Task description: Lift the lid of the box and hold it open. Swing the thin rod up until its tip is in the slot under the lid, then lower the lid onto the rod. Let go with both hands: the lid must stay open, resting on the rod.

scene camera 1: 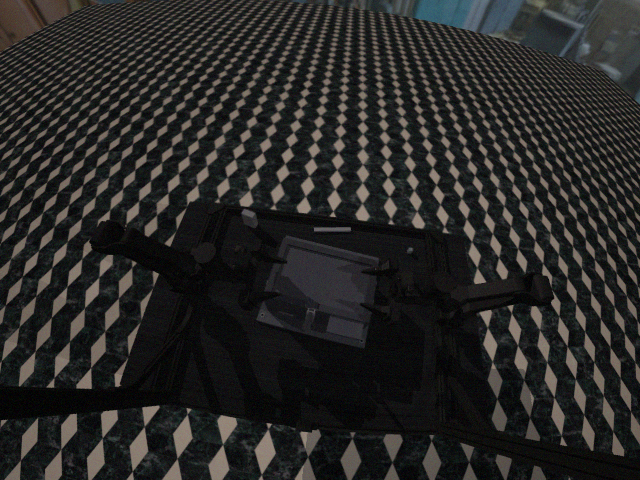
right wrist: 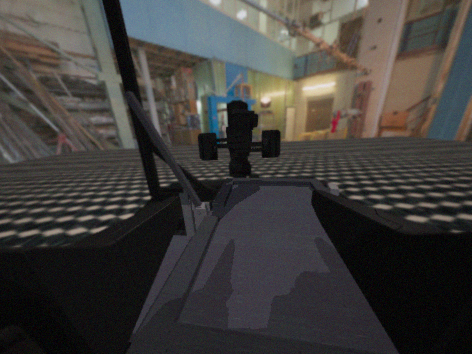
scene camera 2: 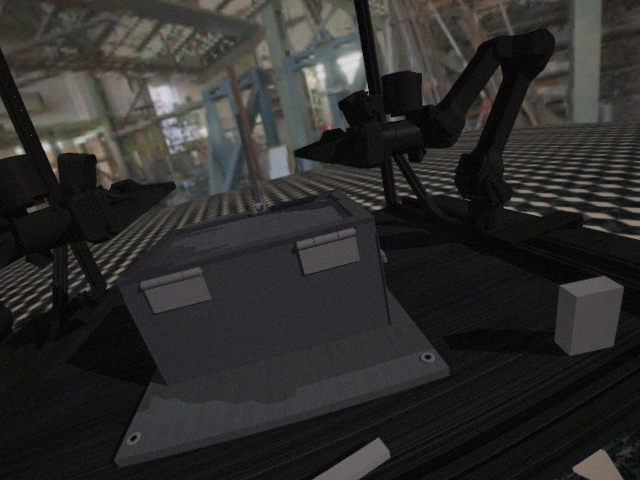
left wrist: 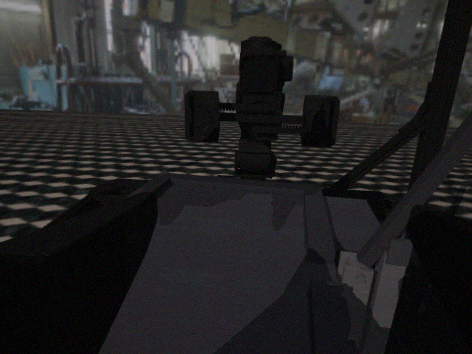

Scene:
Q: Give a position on a grey box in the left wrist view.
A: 372, 296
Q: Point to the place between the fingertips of the left gripper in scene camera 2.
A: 300, 154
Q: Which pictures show the grey box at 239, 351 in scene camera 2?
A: Scene camera 1, the right wrist view, scene camera 2 and the left wrist view: all of them.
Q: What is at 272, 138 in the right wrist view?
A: The left gripper.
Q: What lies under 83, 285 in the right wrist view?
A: The right gripper.

